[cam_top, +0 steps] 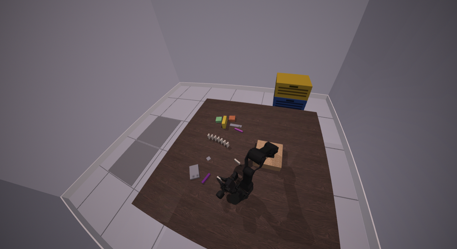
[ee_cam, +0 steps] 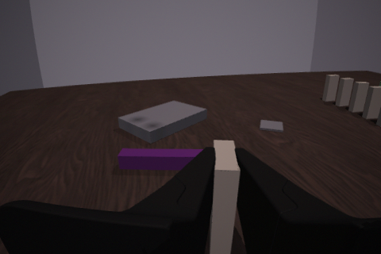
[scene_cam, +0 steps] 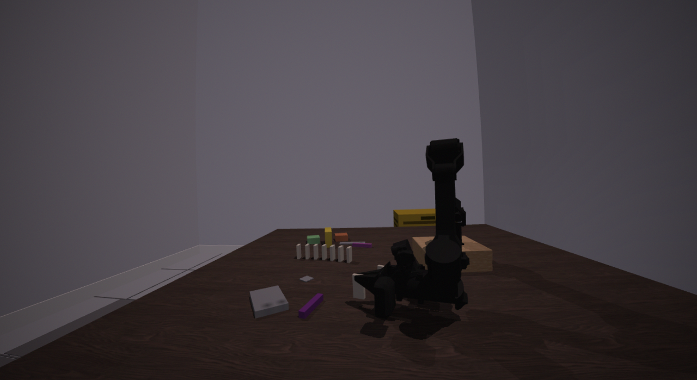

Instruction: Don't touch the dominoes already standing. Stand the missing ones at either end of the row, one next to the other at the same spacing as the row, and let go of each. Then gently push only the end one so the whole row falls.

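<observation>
Now: the purple stick 100 mm ahead of my gripper tip, 10 mm to the left of it and 60 mm below it. From my gripper tip the other things lie so: small grey tile 140 mm ahead, 150 mm to the right, 60 mm below; then magenta bar 40 mm behind, 480 mm to the right, 60 mm below; then grey flat block 200 mm ahead, 10 mm to the right, 60 mm below.
</observation>
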